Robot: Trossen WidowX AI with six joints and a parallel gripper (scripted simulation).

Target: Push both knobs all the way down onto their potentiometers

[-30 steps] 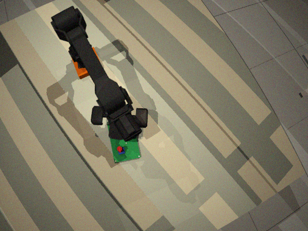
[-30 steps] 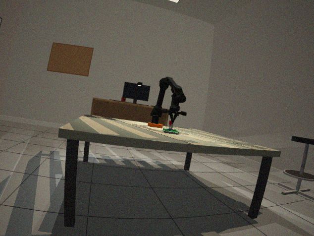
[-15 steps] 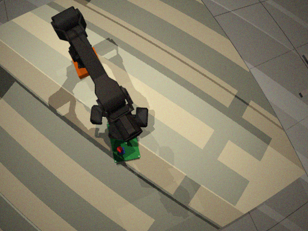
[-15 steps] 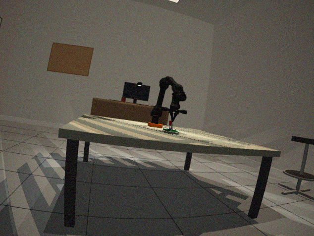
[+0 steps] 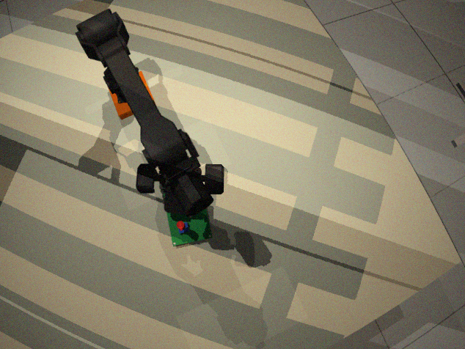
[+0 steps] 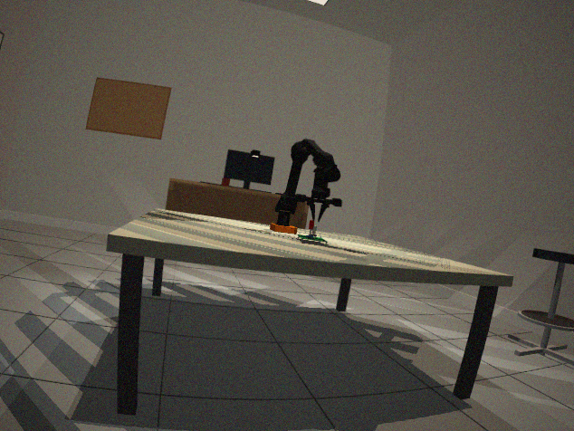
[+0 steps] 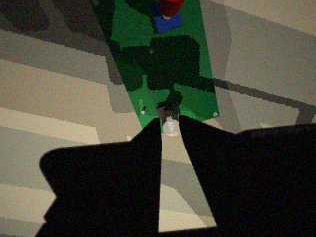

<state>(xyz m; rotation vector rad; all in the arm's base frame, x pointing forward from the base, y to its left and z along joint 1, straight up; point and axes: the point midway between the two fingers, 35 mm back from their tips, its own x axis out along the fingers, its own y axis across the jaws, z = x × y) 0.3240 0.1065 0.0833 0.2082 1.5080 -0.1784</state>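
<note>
Right now the grey knob is 1 cm behind my gripper tip and 3 cm below it. Also, from my gripper tip: red knob (8 cm ahead, 3 cm to the right, 1 cm below).
</note>
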